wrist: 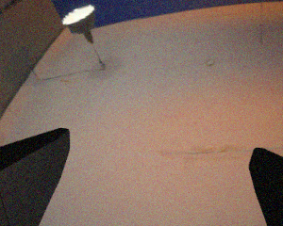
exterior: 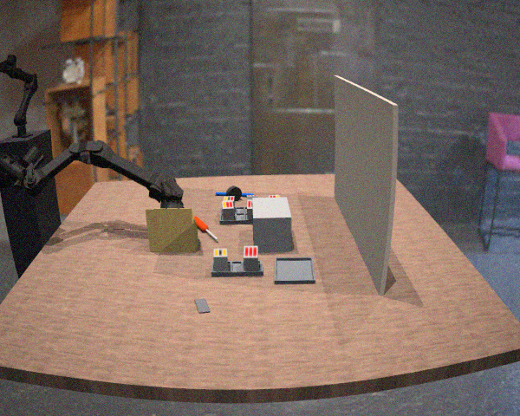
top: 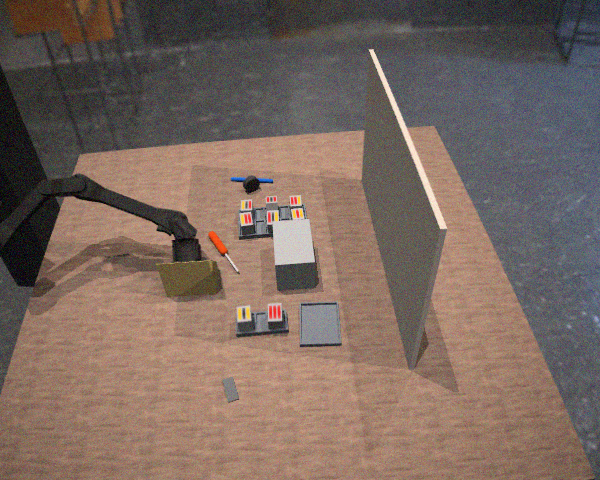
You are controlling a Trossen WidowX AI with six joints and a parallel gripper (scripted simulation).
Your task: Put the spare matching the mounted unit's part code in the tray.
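Right now my gripper tip is 81 cm short of the grey spare, 27 cm above it and 23 cm to the right of it. The rest, counted from my gripper tip: mounted grey unit 96 cm ahead, 26 cm below, 11 cm to the left; then grey tray 103 cm ahead, 31 cm below, 9 cm to the right; then rack 89 cm ahead, 31 cm below, 10 cm to the right.
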